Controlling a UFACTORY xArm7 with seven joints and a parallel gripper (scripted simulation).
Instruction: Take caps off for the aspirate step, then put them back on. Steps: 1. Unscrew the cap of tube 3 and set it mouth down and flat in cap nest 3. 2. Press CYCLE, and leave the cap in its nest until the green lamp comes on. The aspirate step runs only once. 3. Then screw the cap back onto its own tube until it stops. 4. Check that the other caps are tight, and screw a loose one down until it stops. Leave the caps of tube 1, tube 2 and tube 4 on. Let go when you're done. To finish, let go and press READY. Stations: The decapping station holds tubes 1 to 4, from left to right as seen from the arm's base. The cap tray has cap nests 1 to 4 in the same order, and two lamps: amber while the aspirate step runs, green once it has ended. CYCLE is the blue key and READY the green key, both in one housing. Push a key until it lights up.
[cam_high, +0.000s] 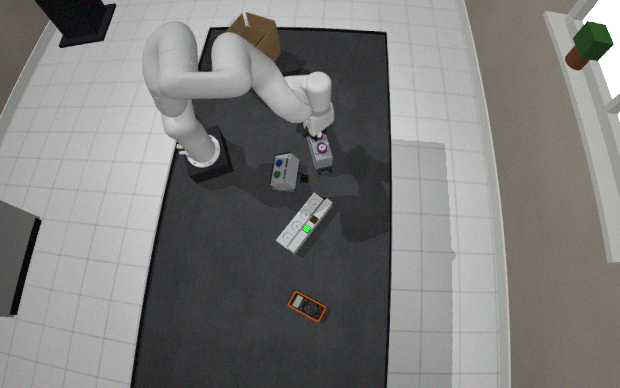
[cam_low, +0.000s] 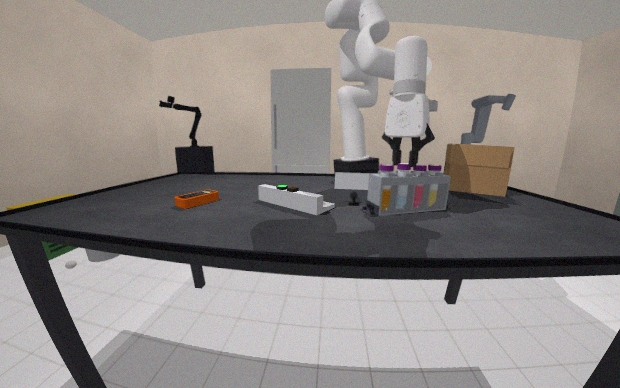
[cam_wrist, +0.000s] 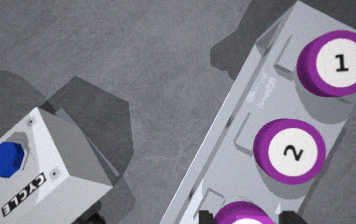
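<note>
My hand is 20 mm above the purple cap. From my hand the other things lie so: blue cycle key (140 mm behind, 80 mm to the right, 70 mm below); then green ready key (150 mm behind, 120 mm to the right, 70 mm below); then key housing (130 mm behind, 100 mm to the right, 90 mm below).
</note>
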